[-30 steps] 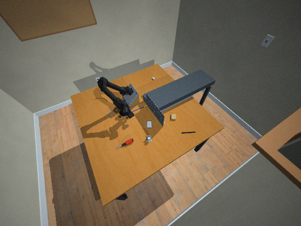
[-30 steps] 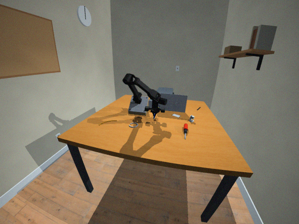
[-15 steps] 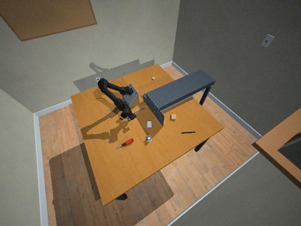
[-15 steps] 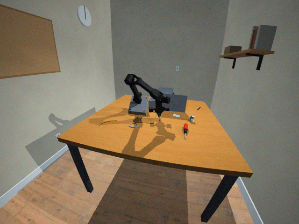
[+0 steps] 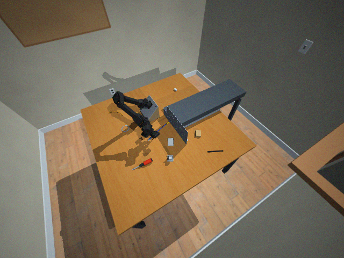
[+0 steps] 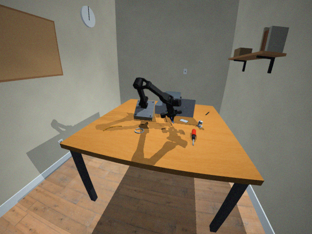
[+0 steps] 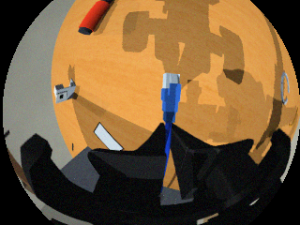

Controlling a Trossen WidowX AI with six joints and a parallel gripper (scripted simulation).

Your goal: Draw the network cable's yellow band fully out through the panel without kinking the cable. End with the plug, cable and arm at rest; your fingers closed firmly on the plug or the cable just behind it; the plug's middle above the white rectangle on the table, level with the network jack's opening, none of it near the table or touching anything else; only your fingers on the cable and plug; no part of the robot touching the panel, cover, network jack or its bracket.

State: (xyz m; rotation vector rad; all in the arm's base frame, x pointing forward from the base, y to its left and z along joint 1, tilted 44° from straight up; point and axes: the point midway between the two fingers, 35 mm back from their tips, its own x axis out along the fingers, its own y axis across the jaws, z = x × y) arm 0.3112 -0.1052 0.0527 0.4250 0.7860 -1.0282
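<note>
Now: hand 2 cm short of the plug, 3 cm to the left of it and 2 cm above it. Also, from my hand: wooden block (16 cm ahead, 41 cm to the left, 6 cm below); then red screwdriver (20 cm ahead, 18 cm to the right, 5 cm below); then white rectangle (11 cm ahead, 13 cm to the left, 7 cm below).
</note>
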